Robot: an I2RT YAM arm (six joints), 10 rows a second.
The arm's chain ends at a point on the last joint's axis. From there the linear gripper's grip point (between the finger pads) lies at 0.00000 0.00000 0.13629 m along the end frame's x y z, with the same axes.
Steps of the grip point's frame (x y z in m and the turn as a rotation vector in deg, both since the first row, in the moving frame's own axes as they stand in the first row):
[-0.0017 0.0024 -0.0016 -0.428 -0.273 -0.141]
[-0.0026 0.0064 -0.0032 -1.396 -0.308 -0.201]
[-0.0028 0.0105 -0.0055 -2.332 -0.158 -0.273]
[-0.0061 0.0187 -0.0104 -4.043 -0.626 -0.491]
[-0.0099 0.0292 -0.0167 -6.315 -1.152 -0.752]
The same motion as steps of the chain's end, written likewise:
[-0.0011 0.0014 -0.0016 -0.428 -0.273 -0.141]
[-0.0019 0.0031 -0.0032 -1.396 -0.308 -0.201]
[-0.0024 0.0050 -0.0054 -2.332 -0.158 -0.273]
[-0.0047 0.0091 -0.0101 -4.043 -0.626 -0.491]
[-0.0073 0.0142 -0.0158 -6.315 -1.152 -0.752]

